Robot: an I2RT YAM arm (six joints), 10 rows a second.
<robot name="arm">
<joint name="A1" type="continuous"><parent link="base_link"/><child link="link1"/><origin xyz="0 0 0.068"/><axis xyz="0 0 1"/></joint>
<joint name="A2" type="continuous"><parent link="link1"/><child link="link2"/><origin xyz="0.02 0.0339 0.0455"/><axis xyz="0 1 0"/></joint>
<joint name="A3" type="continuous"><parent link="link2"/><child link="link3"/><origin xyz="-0.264 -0.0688 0"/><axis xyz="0 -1 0"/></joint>
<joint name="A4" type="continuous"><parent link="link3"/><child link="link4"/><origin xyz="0.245 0.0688 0.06"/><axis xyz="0 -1 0"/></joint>
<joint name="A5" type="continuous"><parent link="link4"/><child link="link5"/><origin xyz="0.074 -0.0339 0.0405"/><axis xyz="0 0 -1"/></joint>
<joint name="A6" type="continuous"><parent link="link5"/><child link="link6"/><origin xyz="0.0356 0 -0.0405"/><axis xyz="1 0 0"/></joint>
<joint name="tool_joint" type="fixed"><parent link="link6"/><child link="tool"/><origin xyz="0 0 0" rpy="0 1.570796 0"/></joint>
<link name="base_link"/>
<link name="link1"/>
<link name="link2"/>
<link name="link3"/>
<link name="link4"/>
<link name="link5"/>
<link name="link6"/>
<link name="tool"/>
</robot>
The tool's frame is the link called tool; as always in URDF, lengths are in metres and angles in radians. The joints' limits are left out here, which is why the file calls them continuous.
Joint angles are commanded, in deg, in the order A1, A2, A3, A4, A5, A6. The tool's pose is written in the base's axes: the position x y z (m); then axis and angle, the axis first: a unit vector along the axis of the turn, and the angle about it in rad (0 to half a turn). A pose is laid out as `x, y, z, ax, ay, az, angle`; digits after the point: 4 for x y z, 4 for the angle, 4 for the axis.
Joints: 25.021, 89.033, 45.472, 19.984, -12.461, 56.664
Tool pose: 0.2995, 0.1483, 0.2086, 0.1812, 0.8724, 0.4539, 2.4210
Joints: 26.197, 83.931, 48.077, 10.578, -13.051, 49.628
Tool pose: 0.2872, 0.1503, 0.2347, 0.1188, 0.8942, 0.4315, 2.4038
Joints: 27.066, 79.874, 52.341, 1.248, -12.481, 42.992
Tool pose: 0.2780, 0.1507, 0.2652, 0.0649, 0.9112, 0.4067, 2.3692
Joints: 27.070, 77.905, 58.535, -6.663, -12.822, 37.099
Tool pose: 0.2755, 0.1497, 0.2993, 0.0161, 0.9199, 0.3918, 2.3280
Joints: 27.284, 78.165, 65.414, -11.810, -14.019, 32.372
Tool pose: 0.2776, 0.1529, 0.3312, -0.0317, 0.9198, 0.3911, 2.2871
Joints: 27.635, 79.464, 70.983, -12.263, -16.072, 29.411
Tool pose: 0.2825, 0.1591, 0.3579, -0.0744, 0.9083, 0.4116, 2.2316
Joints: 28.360, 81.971, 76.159, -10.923, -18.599, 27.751
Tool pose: 0.2904, 0.1697, 0.3788, -0.1132, 0.8906, 0.4404, 2.1886
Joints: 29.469, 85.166, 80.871, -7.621, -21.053, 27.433
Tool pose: 0.2997, 0.1840, 0.3959, -0.1463, 0.8663, 0.4776, 2.1474
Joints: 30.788, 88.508, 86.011, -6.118, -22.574, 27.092
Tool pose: 0.3076, 0.1992, 0.4107, -0.1736, 0.8466, 0.5032, 2.1226
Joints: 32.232, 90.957, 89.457, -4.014, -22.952, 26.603
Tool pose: 0.3117, 0.2129, 0.4208, -0.1956, 0.8300, 0.5223, 2.0908
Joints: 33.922, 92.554, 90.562, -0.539, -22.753, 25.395
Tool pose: 0.3121, 0.2265, 0.4240, -0.2206, 0.8142, 0.5370, 2.0516
